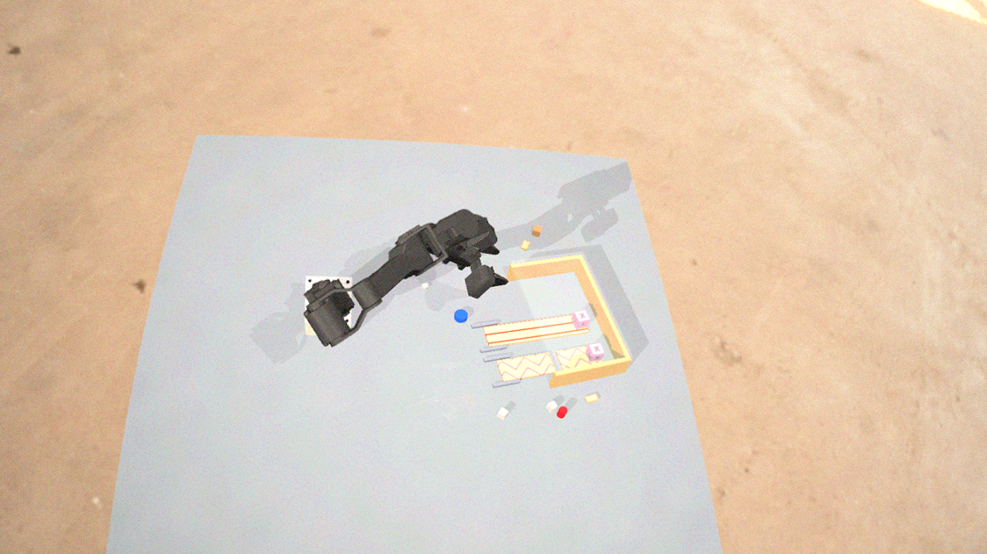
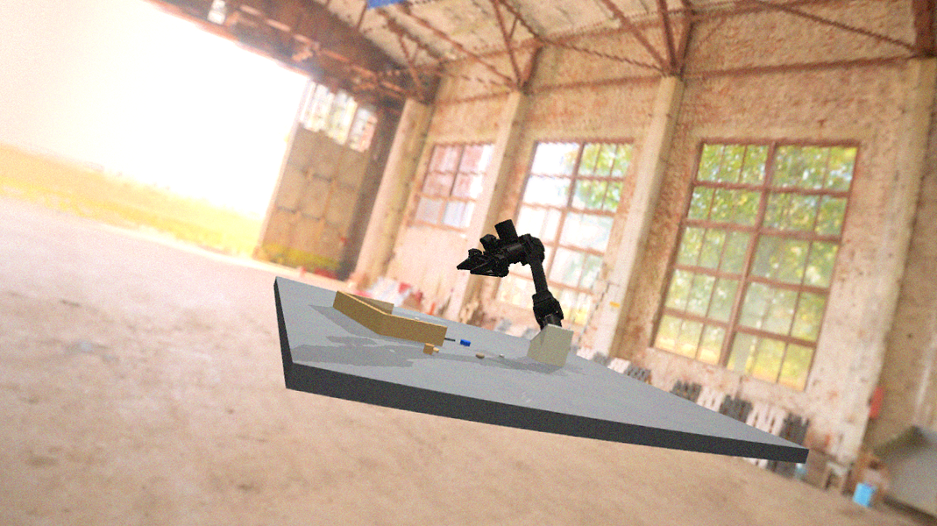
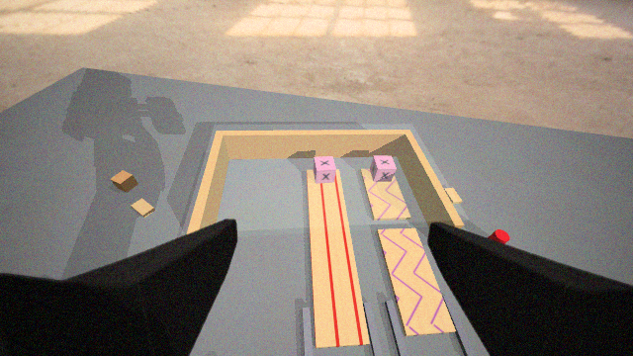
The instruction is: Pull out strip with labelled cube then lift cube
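My gripper tip is now 6 cm past the blue disc, 2 cm to the right of it and 21 cm above it. Round my gripper tip: red cylinder 17 cm ahead, 22 cm to the right, 20 cm below; then orange cube 12 cm ahead, 32 cm to the left, 20 cm below; then zigzag strip 9 cm ahead, 10 cm to the right, 21 cm below.
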